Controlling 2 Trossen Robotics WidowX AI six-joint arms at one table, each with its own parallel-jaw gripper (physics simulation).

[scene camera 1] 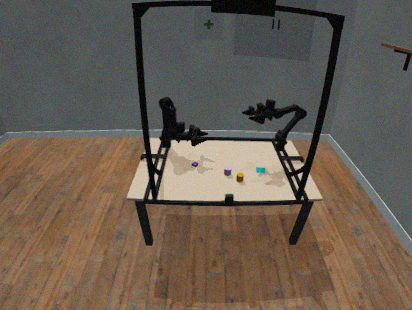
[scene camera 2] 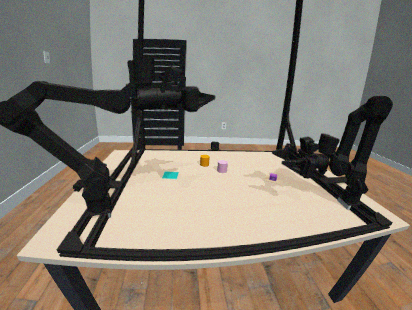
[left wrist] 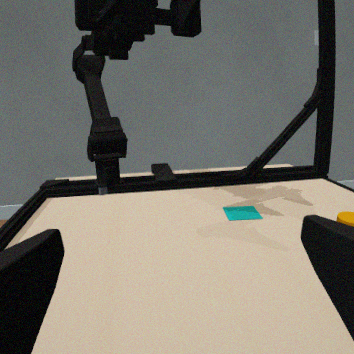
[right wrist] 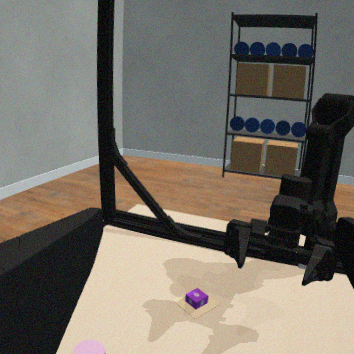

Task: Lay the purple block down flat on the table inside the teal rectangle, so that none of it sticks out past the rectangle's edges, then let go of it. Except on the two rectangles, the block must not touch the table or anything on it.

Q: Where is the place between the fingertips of the left gripper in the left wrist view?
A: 183,235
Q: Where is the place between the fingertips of the left gripper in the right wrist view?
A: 270,273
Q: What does the right gripper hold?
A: Nothing.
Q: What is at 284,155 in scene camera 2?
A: The left gripper.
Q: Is the right gripper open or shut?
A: Open.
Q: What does the left gripper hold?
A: Nothing.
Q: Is the left gripper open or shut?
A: Open.
